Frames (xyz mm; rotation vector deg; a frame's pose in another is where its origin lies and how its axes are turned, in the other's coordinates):
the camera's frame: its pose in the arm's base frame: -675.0 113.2 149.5 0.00 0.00 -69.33
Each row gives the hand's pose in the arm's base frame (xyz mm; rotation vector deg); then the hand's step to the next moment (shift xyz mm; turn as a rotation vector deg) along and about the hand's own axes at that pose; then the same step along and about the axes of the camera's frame.
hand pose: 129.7 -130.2 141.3 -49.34 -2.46 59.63
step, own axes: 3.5 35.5 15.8 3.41 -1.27 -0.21
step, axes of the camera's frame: -29.5 -21.8 -13.2 -1.07 3.44 -0.53
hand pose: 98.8 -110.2 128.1 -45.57 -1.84 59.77
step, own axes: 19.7 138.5 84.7 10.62 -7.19 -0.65
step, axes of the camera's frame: -137.6 -83.7 -28.3 -1.68 12.73 0.29
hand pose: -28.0 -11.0 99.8 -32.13 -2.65 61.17
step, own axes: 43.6 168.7 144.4 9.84 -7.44 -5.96
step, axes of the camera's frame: -202.5 -93.9 37.3 1.56 13.01 -3.99
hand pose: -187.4 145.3 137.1 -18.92 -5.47 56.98
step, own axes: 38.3 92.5 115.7 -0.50 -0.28 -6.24
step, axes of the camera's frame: -126.3 -38.0 77.5 2.35 0.59 -5.78
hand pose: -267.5 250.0 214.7 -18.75 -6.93 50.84
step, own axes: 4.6 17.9 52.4 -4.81 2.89 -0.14
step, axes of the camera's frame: -32.5 -12.1 43.4 0.13 -5.53 -0.94
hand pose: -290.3 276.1 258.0 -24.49 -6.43 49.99
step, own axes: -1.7 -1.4 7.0 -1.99 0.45 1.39
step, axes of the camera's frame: -0.8 -1.8 7.1 0.07 -2.14 1.23
